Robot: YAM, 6 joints.
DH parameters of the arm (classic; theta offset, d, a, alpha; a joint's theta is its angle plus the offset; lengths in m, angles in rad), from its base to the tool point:
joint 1: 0 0.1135 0.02 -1.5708
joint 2: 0 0 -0.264 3.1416
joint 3: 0.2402 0 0.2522 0
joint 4: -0.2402 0 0.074 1.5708
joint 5: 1.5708 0 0 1.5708
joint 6: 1.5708 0.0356 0 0
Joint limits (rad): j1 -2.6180..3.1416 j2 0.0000..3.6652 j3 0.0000..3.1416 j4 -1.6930..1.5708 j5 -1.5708..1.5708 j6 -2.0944..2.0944
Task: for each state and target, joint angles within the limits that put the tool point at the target. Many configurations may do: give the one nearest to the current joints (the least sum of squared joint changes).
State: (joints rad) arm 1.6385 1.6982 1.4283 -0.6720 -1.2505 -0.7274
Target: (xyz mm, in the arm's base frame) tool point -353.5 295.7 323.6
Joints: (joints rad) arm 2.3732 2.0230 1.8637 -0.4201 -1.1913 -0.7274
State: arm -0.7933 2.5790 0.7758 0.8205 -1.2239 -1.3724
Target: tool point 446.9 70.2 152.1
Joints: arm 0.0820 2.2079 1.2370 0.9096 -1.2133 -1.3724
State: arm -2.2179 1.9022 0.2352 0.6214 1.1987 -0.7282
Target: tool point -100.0 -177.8 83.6
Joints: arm -1.9178 1.6623 0.2368 0.6660 1.2319 -0.7282
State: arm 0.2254 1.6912 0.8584 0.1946 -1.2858 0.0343
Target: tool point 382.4 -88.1 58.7
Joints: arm -0.3104 2.2173 1.0777 0.2495 -1.1791 0.0343
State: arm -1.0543 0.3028 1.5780 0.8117 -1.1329 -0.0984
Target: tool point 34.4 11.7 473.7
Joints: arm -0.9193 0.4779 0.9394 0.6955 -1.3159 -0.0984
